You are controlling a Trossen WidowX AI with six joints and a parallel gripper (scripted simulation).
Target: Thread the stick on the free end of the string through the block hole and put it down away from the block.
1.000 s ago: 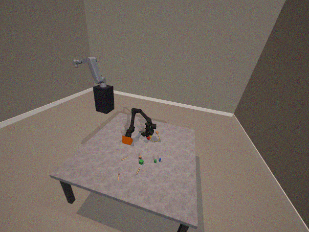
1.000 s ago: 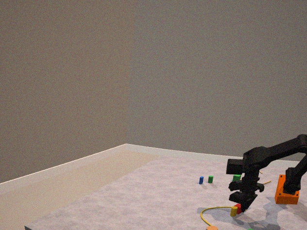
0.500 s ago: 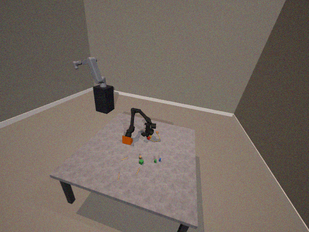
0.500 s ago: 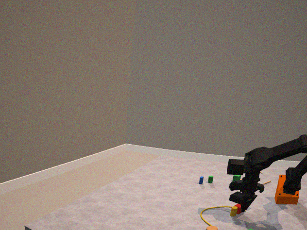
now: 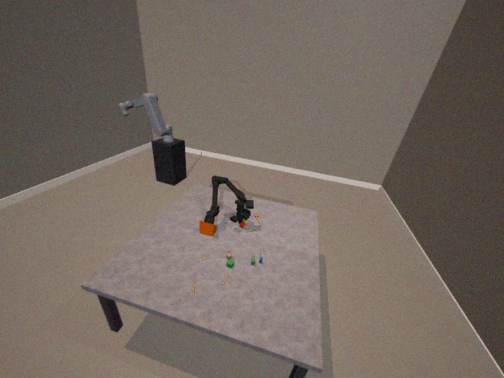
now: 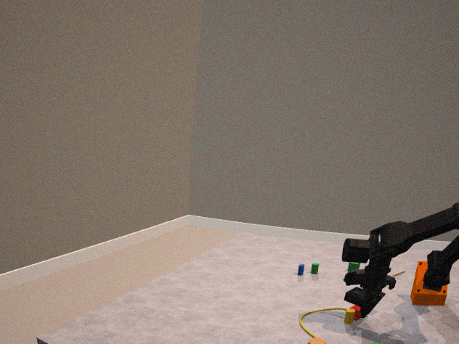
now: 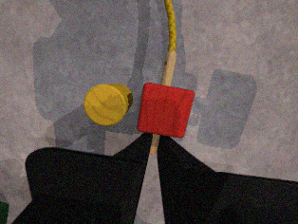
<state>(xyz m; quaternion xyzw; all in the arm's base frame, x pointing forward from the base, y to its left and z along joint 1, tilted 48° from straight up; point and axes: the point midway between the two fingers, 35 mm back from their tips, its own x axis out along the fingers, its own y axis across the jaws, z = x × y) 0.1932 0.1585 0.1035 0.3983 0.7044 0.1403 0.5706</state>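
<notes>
Right now my gripper tip is 20 mm short of the red block, 10 mm to the left of it and 10 mm below it. Round my gripper tip: round wooden button 90 mm ahead, 180 mm to the left; thin wooden stick 40 mm ahead, 20 mm to the right, 10 mm above; yellow cylinder 40 mm ahead, 20 mm to the left, 10 mm above.
</notes>
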